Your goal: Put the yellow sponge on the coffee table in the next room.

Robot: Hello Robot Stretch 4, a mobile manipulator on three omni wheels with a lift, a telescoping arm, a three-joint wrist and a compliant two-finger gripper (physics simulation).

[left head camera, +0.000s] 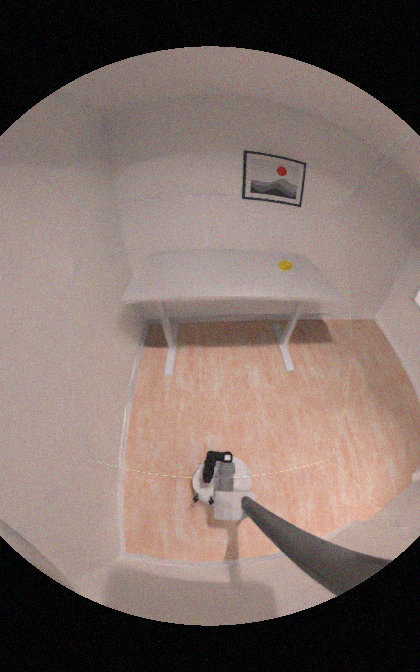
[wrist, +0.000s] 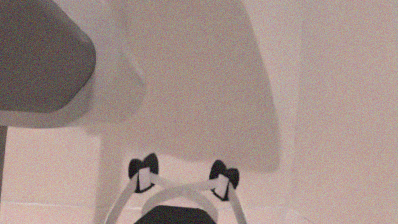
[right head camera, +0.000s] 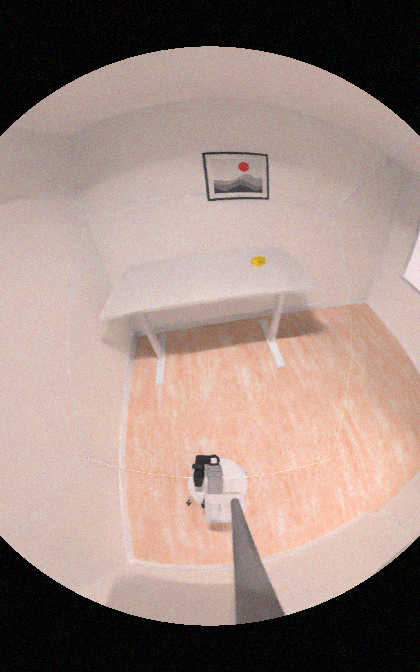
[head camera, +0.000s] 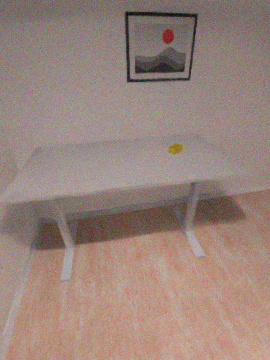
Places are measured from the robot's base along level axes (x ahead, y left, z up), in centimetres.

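Pixels of known places: gripper, between the fingertips: (wrist: 184, 169).
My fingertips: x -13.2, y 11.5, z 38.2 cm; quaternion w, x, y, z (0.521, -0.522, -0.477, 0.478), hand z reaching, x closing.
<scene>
Behind a point stands the place of what it marks.
The yellow sponge (head camera: 175, 148) @(x 134.6, y -40.9, z 96.7 cm) (left head camera: 285, 265) (right head camera: 258, 261) lies on the right part of a white table (head camera: 100, 172) @(x 112.8, y 15.3, z 92.3 cm) (left head camera: 200, 280) (right head camera: 190, 282), toward its back edge. My gripper (wrist: 184, 169) @(x -13.2, y 11.5, z 38.2 cm) is open, with its two black fingertips apart and no thing between them. In the left head camera view the gripper (left head camera: 203, 499) is low beside my base, well away from the table and the sponge. The coffee table does not show in these views.
The white table stands against the far wall on two legs with long feet (head camera: 67, 265) (head camera: 195, 245). A framed picture (head camera: 161, 47) @(x 177.5, y -35.4, z 163.3 cm) (left head camera: 274, 178) (right head camera: 236, 176) hangs above it. A wall runs close along the left. Orange wood floor (head camera: 135, 300) @(x 73.1, y -2.6, z -2.8 cm) (left head camera: 250, 410) (right head camera: 240, 410) lies between my base and the table.
</scene>
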